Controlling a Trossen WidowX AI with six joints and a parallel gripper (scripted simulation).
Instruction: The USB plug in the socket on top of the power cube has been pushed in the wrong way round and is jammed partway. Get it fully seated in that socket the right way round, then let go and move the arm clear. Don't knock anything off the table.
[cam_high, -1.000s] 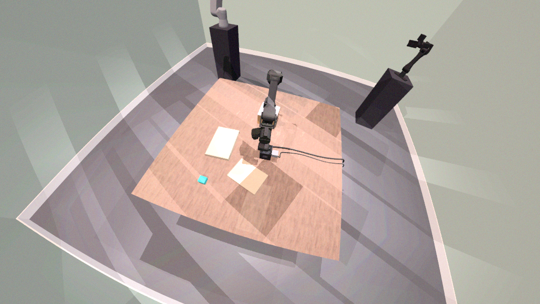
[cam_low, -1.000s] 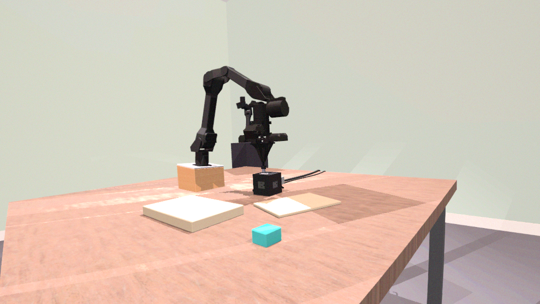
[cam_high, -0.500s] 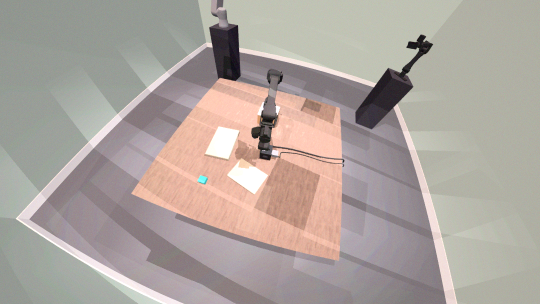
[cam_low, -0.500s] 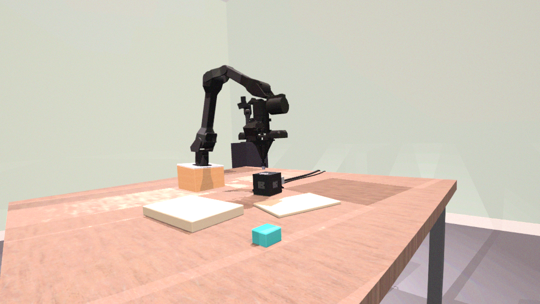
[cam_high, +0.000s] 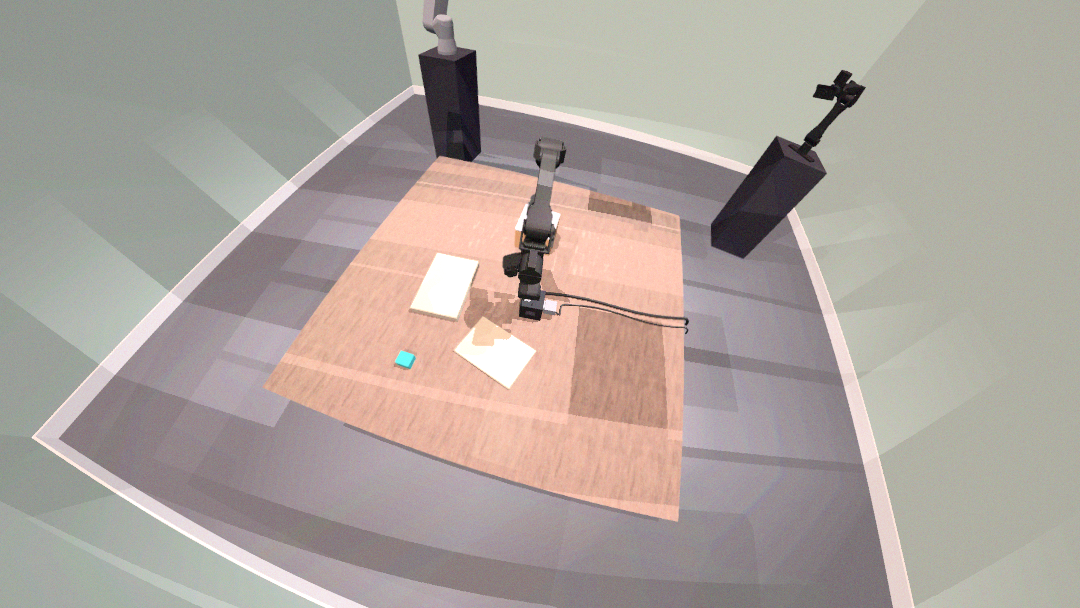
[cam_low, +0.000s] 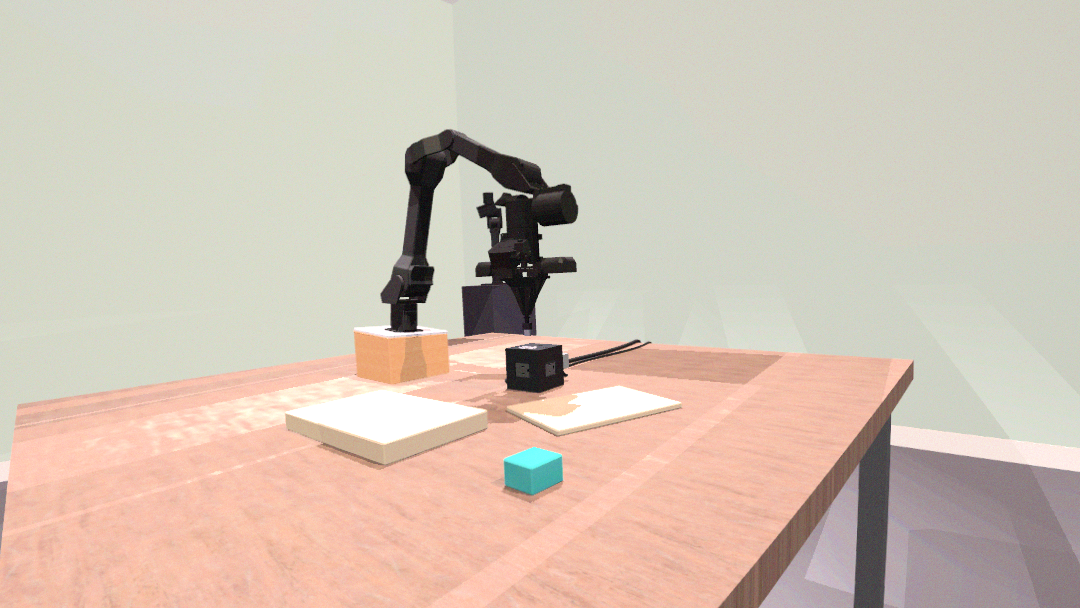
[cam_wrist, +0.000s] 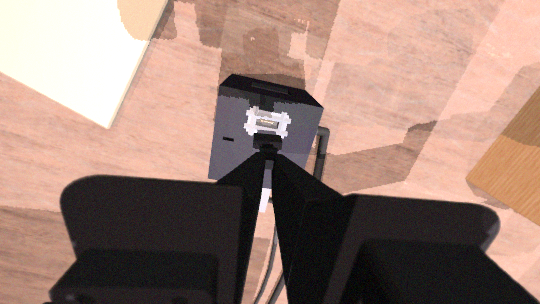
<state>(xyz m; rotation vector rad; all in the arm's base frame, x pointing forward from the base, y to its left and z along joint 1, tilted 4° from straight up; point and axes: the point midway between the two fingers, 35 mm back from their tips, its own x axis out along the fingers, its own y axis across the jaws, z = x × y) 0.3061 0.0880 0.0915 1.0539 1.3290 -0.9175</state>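
The dark USB plug lies 2 cm below my gripper tip. Round my gripper tip: teal block: 33 cm ahead, 28 cm to the right, 12 cm below; then thick white slab: 3 cm ahead, 30 cm to the right, 12 cm below; then thin cream board: 19 cm ahead, 3 cm to the right, 13 cm below.
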